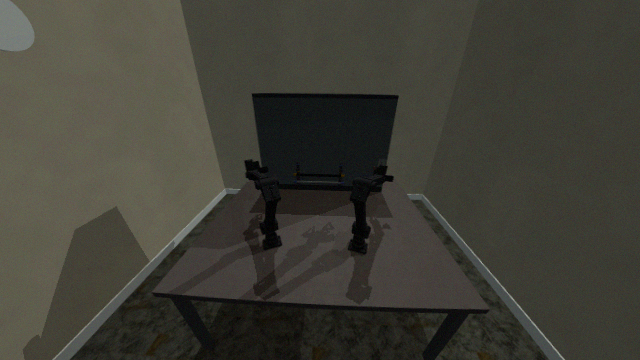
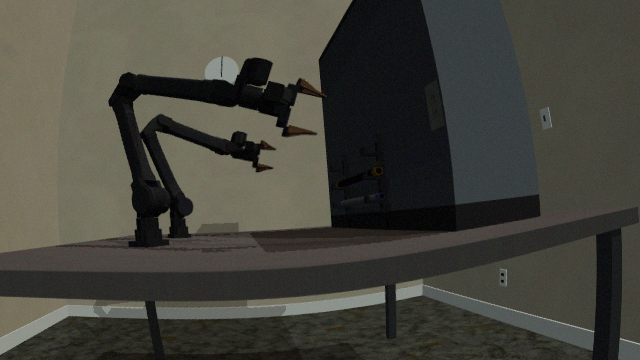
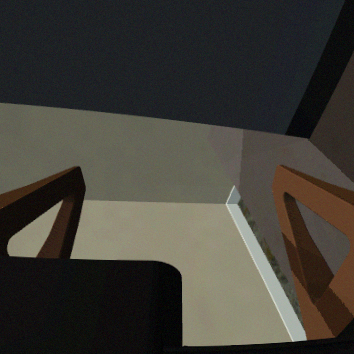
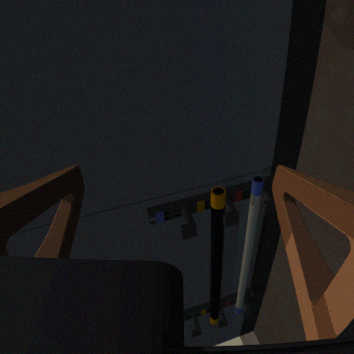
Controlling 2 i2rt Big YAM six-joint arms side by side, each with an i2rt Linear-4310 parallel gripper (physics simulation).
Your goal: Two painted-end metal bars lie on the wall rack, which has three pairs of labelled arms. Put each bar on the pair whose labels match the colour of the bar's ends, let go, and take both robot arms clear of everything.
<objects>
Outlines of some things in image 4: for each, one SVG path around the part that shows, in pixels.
My right gripper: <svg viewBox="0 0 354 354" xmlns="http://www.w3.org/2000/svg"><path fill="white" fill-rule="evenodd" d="M0 192L0 354L354 354L354 191L324 182L285 165L276 166L271 186L306 341L223 346L183 346L183 277L180 270L172 264L158 260L69 258L84 193L84 183L79 165L71 165L30 183ZM295 199L345 234L349 239L350 252L335 276L331 273L311 239ZM61 199L48 233L34 257L8 255L6 252L8 238Z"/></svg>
A bar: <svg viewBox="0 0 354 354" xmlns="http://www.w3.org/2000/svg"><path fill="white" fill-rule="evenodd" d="M259 175L253 176L251 182L244 248L234 309L237 314L241 313L263 189L264 178Z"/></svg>
</objects>
